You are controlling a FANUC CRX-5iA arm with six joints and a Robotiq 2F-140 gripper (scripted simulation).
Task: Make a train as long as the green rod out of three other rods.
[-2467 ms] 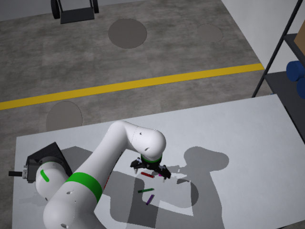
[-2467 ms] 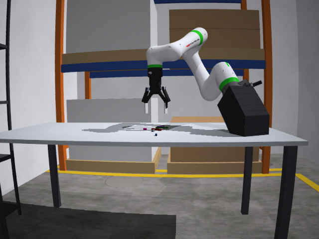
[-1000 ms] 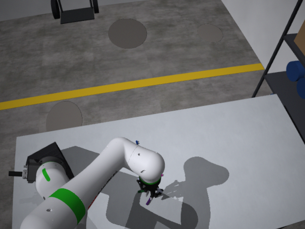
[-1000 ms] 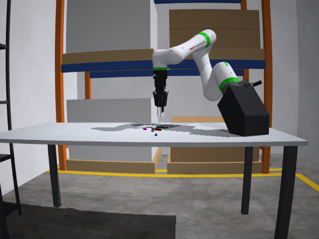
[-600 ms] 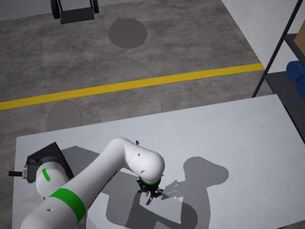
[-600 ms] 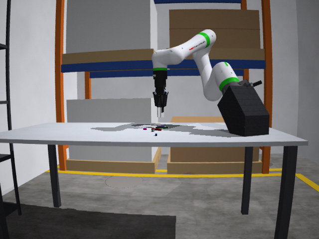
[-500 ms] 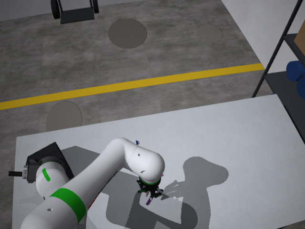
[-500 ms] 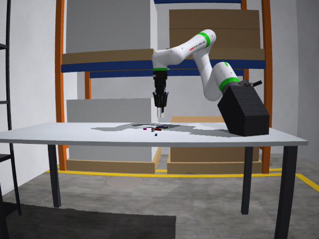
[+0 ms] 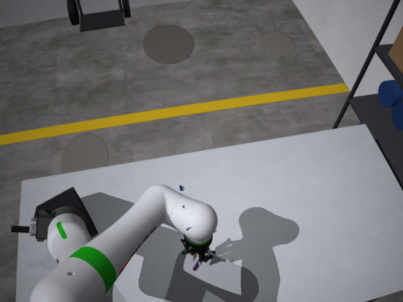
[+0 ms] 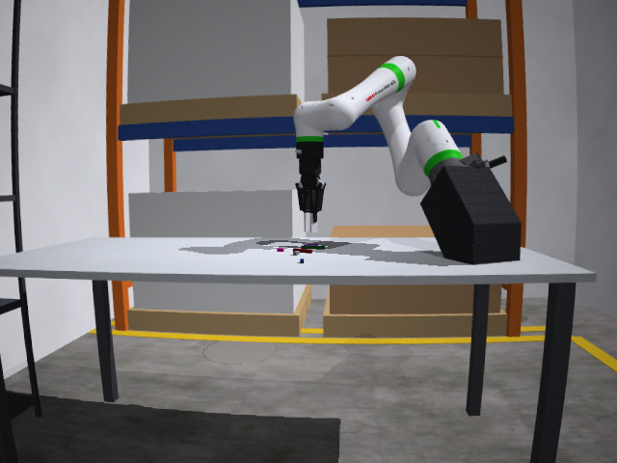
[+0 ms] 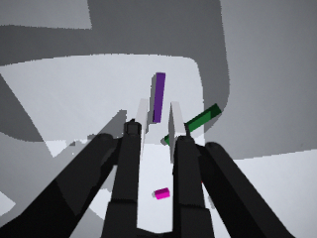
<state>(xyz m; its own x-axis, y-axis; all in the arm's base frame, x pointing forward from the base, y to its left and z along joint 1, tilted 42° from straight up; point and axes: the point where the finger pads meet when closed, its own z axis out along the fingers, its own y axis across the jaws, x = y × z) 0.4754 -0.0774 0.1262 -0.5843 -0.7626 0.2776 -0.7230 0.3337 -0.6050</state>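
Right now my hand is 80 mm above the purple rod. Round my hand: red rod: 10 mm ahead, 140 mm to the left, 80 mm below; then green rod: 20 mm behind, 50 mm to the left, 80 mm below; then magenta rod: 80 mm ahead, 130 mm to the left, 80 mm below.
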